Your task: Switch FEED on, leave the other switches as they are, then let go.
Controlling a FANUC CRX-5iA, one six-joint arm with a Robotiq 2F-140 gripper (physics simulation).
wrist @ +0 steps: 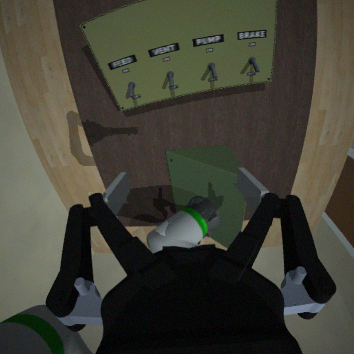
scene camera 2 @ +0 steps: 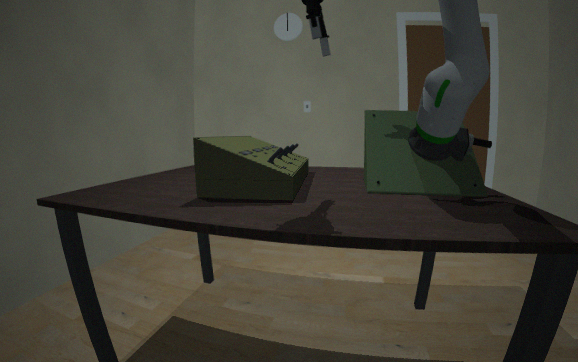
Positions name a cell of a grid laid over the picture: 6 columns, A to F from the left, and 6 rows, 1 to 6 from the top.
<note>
I see my gripper (wrist: D4) and an olive switch box (scene camera 2: C3).
The olive switch box is seen too in the wrist view (wrist: C1).
</note>
